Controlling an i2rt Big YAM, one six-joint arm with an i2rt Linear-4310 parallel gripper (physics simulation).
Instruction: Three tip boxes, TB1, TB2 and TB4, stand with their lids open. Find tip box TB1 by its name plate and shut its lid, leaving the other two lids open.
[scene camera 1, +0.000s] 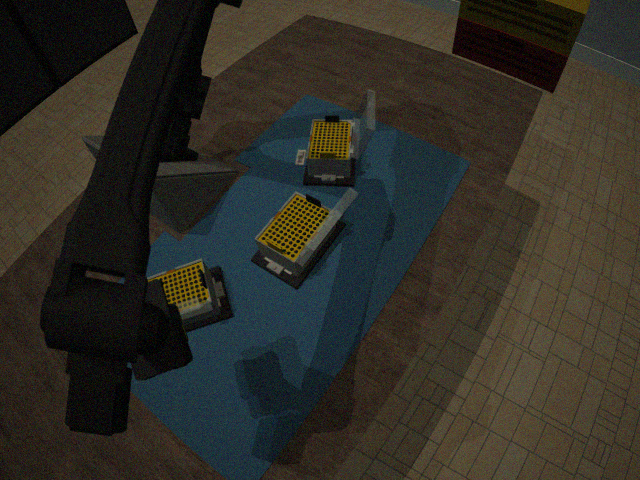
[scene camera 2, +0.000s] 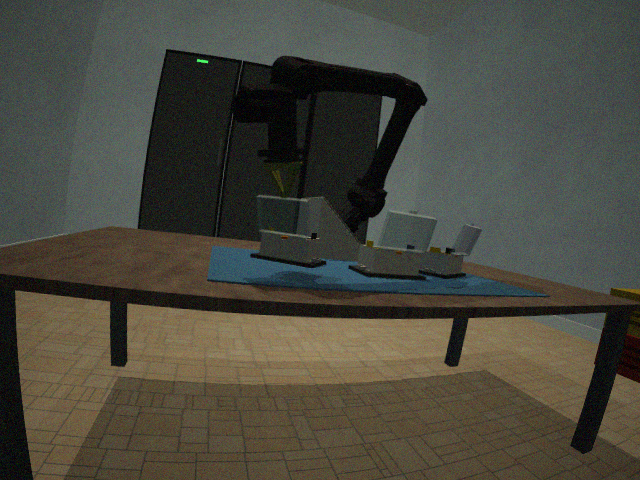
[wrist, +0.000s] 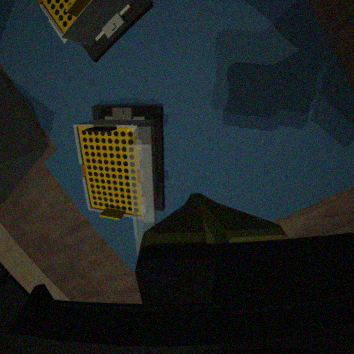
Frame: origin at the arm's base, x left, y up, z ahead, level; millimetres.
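Where they show: gripper, between the fingertips: (scene camera 1: 180, 335) (scene camera 2: 284, 197) (wrist: 195, 201); arm's base, origin of its link: (scene camera 1: 166, 154) (scene camera 2: 338, 228).
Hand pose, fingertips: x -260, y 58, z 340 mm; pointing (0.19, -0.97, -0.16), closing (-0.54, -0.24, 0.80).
Observation:
Each offset is from my fingertips to the centre of the thing. "pt": to the spot under its first point. Level surfaces: height alone.
My gripper (scene camera 2: 283, 195) (wrist: 195, 201) is shut and empty, its yellow-green fingertips pointing down. In scene camera 2 the tips are at the top edge of the upright clear lid {pt dz -50, dx +4, dy -33 mm} (scene camera 2: 279, 213) of the nearest tip box {dz -110, dx +53, dy -78 mm} (scene camera 1: 187, 290) (scene camera 2: 289, 246) (wrist: 110, 170); contact cannot be told. In the wrist view they are right of that box. The middle box {dz -21, dx +267, dy -109 mm} (scene camera 1: 293, 227) (scene camera 2: 388, 259) has its lid {dz +57, dx +266, dy -38 mm} (scene camera 1: 330, 222) (scene camera 2: 408, 229) open. The far box {dz -84, dx +472, dy -109 mm} (scene camera 1: 330, 140) (scene camera 2: 444, 263) has its lid {dz -14, dx +509, dy -38 mm} (scene camera 1: 370, 111) (scene camera 2: 467, 239) open. The name plates are too blurred to read. The arm hides the gripper in scene camera 1.
The boxes stand on a blue mat {dy -143 mm} (scene camera 1: 423, 170) (scene camera 2: 232, 266) (wrist: 195, 150) on a brown table {dy -146 mm} (scene camera 1: 439, 93) (scene camera 2: 155, 258). A grey wedge-shaped block (scene camera 1: 188, 196) (scene camera 2: 333, 232) stands beside the mat, behind the boxes in scene camera 2. A small white tag {pt dz -132, dx +445, dy -140 mm} (scene camera 1: 300, 157) lies by the far box.

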